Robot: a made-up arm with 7 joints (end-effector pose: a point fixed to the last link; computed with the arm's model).
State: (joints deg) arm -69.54 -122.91 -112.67 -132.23 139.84 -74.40 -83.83
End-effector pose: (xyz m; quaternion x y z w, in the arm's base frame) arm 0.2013 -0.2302 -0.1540 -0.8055 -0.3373 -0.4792 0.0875
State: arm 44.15 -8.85 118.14 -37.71 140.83 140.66 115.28
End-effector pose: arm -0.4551 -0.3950 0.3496 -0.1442 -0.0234 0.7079 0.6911
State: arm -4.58 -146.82 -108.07 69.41 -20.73 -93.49 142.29
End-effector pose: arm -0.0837 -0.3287 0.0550 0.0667 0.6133 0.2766 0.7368
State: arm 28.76 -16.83 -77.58 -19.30 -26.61 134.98 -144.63
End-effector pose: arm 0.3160 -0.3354 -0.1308 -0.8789 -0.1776 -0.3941 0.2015
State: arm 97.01 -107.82 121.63 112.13 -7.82 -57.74 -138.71
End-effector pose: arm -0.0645 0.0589 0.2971 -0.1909 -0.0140 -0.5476 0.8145
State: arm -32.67 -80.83 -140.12 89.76 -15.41 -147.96 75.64
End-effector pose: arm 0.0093 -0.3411 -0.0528 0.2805 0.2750 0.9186 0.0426
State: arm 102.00 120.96 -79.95 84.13 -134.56 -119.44 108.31
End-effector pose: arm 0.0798 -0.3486 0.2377 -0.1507 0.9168 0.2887 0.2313
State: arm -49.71 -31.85 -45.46 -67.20 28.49 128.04 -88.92
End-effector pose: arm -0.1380 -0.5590 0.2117 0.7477 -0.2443 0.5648 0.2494
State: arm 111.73 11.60 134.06 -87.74 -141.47 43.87 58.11
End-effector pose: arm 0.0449 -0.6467 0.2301 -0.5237 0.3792 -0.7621 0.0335
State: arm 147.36 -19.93 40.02 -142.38 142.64 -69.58 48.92
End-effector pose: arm 0.1523 -0.1427 -0.0548 -0.1720 -0.9536 0.0167 0.2467
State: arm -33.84 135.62 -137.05 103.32 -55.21 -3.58 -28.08
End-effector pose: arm -0.1623 -0.7739 -0.1622 0.5484 0.4762 -0.6812 0.0916
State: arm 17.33 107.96 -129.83 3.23 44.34 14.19 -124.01
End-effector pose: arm -0.0690 -0.0374 0.2946 0.3053 -0.6964 -0.4533 0.4651
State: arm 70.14 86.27 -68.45 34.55 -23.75 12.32 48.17
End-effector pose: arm 0.3954 -0.5331 0.1783 0.7646 0.3699 -0.0967 0.5189
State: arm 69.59 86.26 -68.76 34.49 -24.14 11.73 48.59
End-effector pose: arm 0.3926 -0.5334 0.1837 0.7675 0.3625 -0.0909 0.5209
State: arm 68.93 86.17 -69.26 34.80 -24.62 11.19 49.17
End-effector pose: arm 0.3894 -0.5322 0.1920 0.7708 0.3541 -0.0818 0.5233
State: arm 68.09 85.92 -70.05 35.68 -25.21 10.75 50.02
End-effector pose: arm 0.3854 -0.5282 0.2045 0.7743 0.3444 -0.0676 0.5265
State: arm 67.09 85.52 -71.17 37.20 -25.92 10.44 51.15
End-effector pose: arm 0.3802 -0.5218 0.2212 0.7784 0.3334 -0.0480 0.5297
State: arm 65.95 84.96 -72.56 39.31 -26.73 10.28 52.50
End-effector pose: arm 0.3734 -0.5132 0.2416 0.7826 0.3216 -0.0235 0.5326
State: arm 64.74 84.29 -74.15 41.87 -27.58 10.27 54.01
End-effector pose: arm 0.3646 -0.5036 0.2640 0.7866 0.3094 0.0041 0.5343
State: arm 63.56 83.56 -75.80 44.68 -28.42 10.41 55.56
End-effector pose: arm 0.3543 -0.4939 0.2864 0.7901 0.2979 0.0326 0.5347
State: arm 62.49 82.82 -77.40 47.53 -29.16 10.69 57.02
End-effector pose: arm 0.3433 -0.4848 0.3074 0.7928 0.2881 0.0600 0.5338
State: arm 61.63 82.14 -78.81 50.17 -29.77 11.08 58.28
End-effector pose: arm 0.3330 -0.4771 0.3251 0.7945 0.2807 0.0839 0.5319
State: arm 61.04 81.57 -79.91 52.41 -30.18 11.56 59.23
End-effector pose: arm 0.3247 -0.4709 0.3386 0.7951 0.2765 0.1025 0.5299
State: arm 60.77 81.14 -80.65 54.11 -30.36 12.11 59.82
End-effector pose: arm 0.3195 -0.4660 0.3475 0.7947 0.2758 0.1148 0.5284
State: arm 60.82 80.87 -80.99 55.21 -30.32 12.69 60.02
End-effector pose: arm 0.3181 -0.4623 0.3517 0.7933 0.2784 0.1205 0.5278
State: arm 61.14 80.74 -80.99 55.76 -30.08 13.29 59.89
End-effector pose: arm 0.3201 -0.4596 0.3520 0.7912 0.2839 0.1204 0.5281
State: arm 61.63 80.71 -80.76 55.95 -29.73 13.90 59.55
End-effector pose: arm 0.3242 -0.4575 0.3496 0.7887 0.2911 0.1164 0.5288
